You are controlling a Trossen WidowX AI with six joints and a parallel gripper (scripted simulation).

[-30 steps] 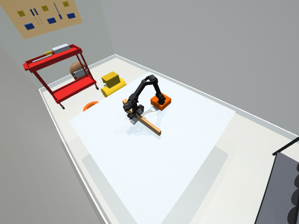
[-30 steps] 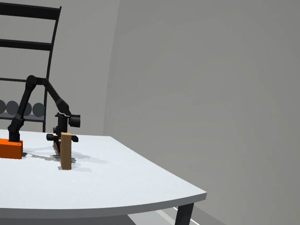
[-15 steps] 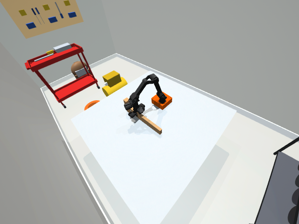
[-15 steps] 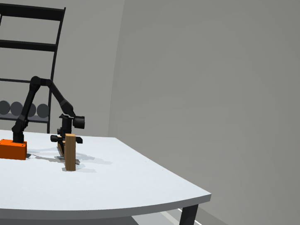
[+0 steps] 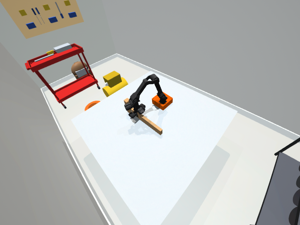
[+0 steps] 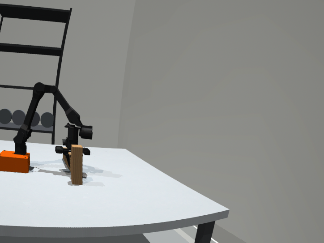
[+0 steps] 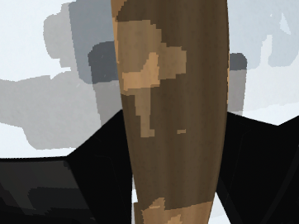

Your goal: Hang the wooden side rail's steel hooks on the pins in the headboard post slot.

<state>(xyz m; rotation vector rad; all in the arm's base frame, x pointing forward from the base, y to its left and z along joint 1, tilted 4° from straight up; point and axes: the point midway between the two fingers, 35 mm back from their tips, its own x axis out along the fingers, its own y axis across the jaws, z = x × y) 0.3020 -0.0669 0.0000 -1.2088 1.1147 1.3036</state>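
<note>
Now: the wooden headboard post 140 mm to the right of my gripper tip, 40 mm above it and 10 mm ahead of it.
</note>
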